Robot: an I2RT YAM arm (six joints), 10 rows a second.
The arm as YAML. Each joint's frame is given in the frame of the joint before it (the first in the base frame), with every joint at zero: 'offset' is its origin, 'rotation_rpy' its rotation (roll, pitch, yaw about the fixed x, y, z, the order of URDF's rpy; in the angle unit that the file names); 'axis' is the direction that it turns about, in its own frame. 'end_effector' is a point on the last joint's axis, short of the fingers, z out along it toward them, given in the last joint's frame.
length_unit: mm
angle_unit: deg
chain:
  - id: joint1
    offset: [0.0, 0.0, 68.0]
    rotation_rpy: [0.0, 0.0, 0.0]
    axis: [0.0, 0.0, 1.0]
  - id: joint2
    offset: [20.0, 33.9, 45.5]
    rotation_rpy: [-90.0, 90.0, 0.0]
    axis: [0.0, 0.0, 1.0]
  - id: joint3
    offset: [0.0, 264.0, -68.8]
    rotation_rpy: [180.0, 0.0, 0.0]
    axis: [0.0, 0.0, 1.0]
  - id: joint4
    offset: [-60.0, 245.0, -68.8]
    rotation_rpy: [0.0, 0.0, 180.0]
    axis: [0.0, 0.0, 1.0]
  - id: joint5
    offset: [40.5, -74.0, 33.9]
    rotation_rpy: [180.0, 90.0, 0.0]
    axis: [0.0, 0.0, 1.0]
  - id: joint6
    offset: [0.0, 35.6, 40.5]
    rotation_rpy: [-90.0, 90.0, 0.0]
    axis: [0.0, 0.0, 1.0]
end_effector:
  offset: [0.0, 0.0, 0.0]
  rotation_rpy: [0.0, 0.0, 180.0]
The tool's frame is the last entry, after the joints.
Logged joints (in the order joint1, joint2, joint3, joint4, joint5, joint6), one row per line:
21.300, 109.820, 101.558, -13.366, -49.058, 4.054
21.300, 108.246, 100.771, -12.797, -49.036, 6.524
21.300, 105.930, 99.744, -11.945, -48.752, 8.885
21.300, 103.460, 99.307, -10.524, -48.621, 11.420
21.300, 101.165, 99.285, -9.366, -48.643, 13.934
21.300, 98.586, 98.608, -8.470, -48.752, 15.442
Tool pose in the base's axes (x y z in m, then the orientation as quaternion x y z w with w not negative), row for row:
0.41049, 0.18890, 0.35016, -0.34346, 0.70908, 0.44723, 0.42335
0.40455, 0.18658, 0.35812, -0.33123, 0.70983, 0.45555, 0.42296
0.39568, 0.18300, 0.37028, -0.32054, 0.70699, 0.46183, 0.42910
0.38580, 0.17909, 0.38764, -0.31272, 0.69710, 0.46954, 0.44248
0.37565, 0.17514, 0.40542, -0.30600, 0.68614, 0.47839, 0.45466
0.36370, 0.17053, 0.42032, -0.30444, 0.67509, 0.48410, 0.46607
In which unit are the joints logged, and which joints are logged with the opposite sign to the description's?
The joints are logged in degrees. Opposite sign: none.
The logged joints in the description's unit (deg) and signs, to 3 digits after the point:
21.300, 109.820, 101.558, -13.366, -49.058, 4.054
21.300, 108.246, 100.771, -12.797, -49.036, 6.524
21.300, 105.930, 99.744, -11.945, -48.752, 8.885
21.300, 103.460, 99.307, -10.524, -48.621, 11.420
21.300, 101.165, 99.285, -9.366, -48.643, 13.934
21.300, 98.586, 98.608, -8.470, -48.752, 15.442

